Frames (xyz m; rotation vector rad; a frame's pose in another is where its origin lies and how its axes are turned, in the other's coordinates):
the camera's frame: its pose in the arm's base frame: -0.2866 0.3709 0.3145 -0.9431 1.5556 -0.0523
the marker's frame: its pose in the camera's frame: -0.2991 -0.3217 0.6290 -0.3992 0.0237 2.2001
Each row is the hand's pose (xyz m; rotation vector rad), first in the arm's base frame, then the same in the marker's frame.
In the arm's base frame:
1: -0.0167 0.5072 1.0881 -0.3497 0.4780 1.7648
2: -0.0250 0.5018 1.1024 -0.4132 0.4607 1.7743
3: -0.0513 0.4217 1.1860 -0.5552 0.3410 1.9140
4: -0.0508 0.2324 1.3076 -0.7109 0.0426 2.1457
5: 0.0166 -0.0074 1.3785 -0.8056 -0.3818 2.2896
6: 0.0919 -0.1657 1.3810 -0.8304 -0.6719 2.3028
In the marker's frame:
1: 0.2612 0.4497 -0.4156 -1.3331 -0.0319 -0.8510
2: 0.2650 0.4626 -0.4266 -1.3627 0.0142 -0.8790
3: 0.2371 0.5427 -0.5097 -1.5097 0.1859 -0.8319
4: 0.1183 0.6663 -0.6554 -1.7898 0.4134 -0.6624
5: -0.0889 0.7507 -0.7857 -2.1217 0.5529 -0.4556
6: -0.2527 0.7673 -0.8462 -2.3364 0.5793 -0.3352

